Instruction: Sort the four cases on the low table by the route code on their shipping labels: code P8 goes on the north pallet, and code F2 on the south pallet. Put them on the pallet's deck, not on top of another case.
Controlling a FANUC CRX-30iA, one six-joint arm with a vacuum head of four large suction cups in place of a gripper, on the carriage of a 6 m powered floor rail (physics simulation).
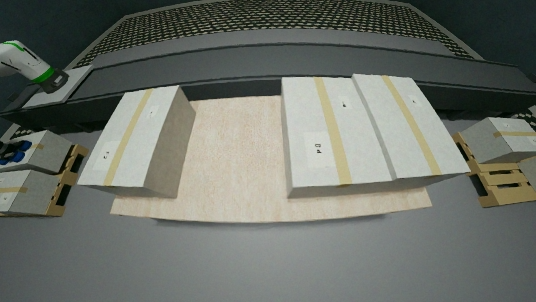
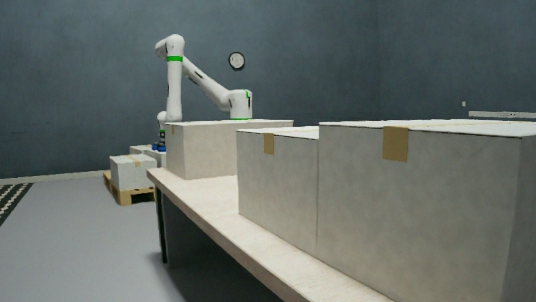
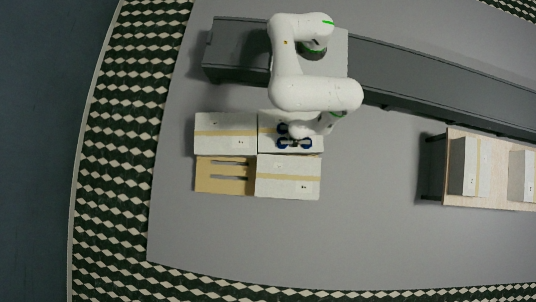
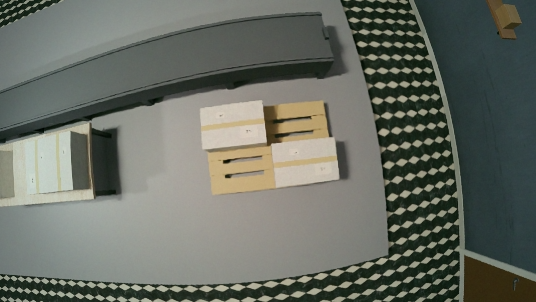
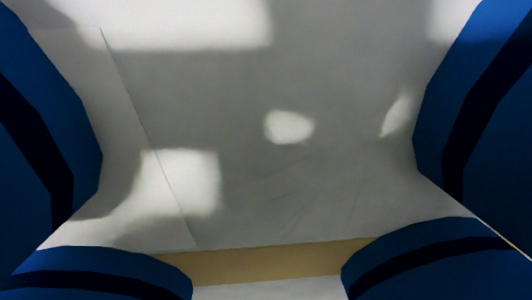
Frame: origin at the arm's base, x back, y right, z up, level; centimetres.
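Where they show: hand, tool point: (image 5: 263,188); arm's base, link origin: (image 1: 57,85).
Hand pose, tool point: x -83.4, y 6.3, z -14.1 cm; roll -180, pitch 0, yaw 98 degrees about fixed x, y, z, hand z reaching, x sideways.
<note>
Each offset is from my tool point to the centre of the thing. Level surfaces: height alone.
My vacuum gripper (image 1: 14,152) (image 2: 159,148) (image 3: 294,136) (image 5: 266,150) has its blue cups on top of a white case {dx +4.4, dy +3.5, dz -10.9 cm} (image 1: 50,152) (image 2: 161,159) (image 3: 266,143), shut on it. This case is level, in the rail-side, table-side quarter of the north pallet (image 3: 205,170), at or just above the deck; contact is hidden. Three cases stand on the low table {dz +10.0 cm} (image 1: 235,150) (image 2: 210,195): one at the left (image 1: 131,145), its code blurred here, seemingly F2; a P8 case (image 1: 305,115) (image 2: 277,180); and, against it, a case (image 1: 425,115) (image 2: 420,200) with unreadable code. The south pallet (image 4: 295,110) is right of the table.
Two other cases {dx -5.4, dy +60.7, dz -13.8 cm} (image 3: 225,121) {dx -35.7, dy +0.1, dz -15.8 cm} (image 3: 285,190) stand on the north pallet; its front outer quarter is bare. Two cases (image 4: 232,137) (image 4: 305,175) stand diagonally on the south pallet, with two bare quarters. The floor rail (image 3: 425,77) (image 4: 200,55) runs behind table and pallets.
</note>
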